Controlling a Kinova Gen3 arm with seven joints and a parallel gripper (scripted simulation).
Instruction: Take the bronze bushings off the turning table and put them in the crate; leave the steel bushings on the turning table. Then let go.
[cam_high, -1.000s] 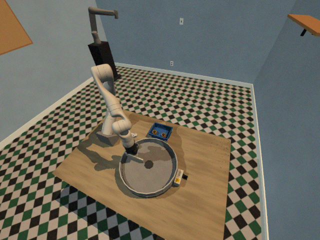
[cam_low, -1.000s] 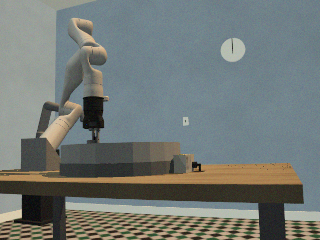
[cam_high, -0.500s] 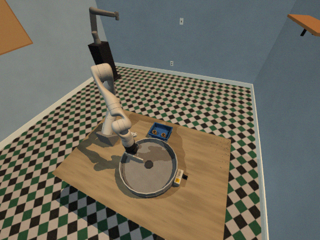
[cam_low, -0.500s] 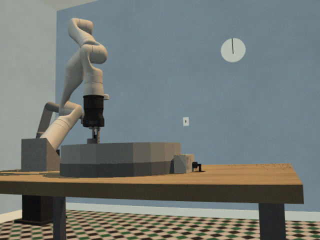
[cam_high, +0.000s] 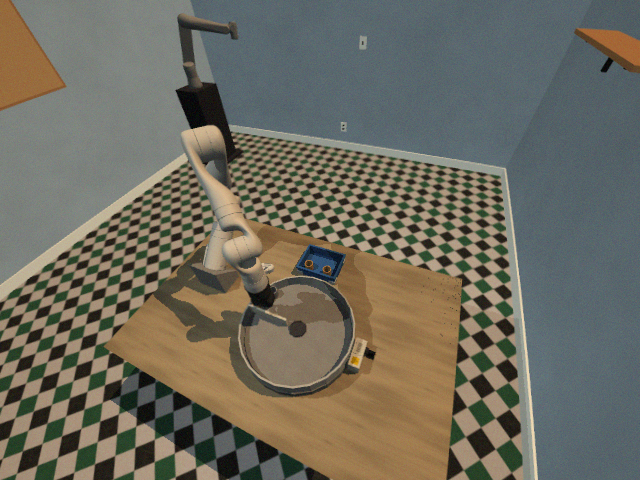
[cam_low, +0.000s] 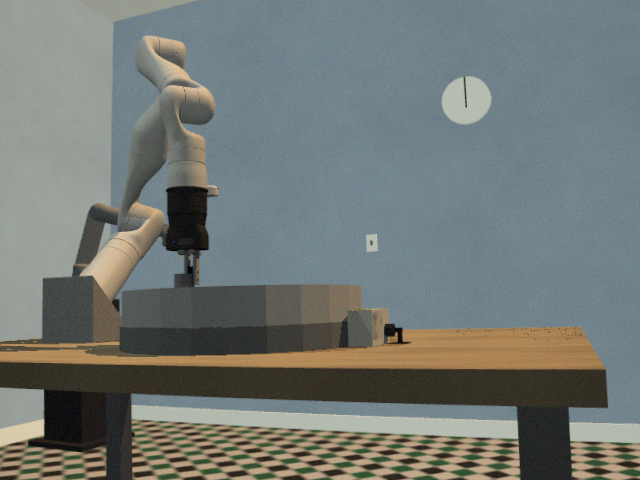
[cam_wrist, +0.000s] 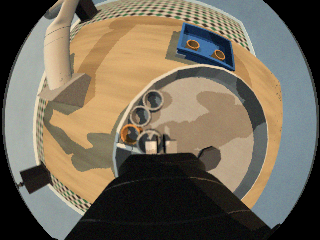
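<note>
Right now the grey turning table is 13 cm ahead of my hand, 2 cm to the right of it and 8 cm below it. The rest, counted from my hand: blue crate: 7 cm ahead, 31 cm to the left, 11 cm below.
</note>
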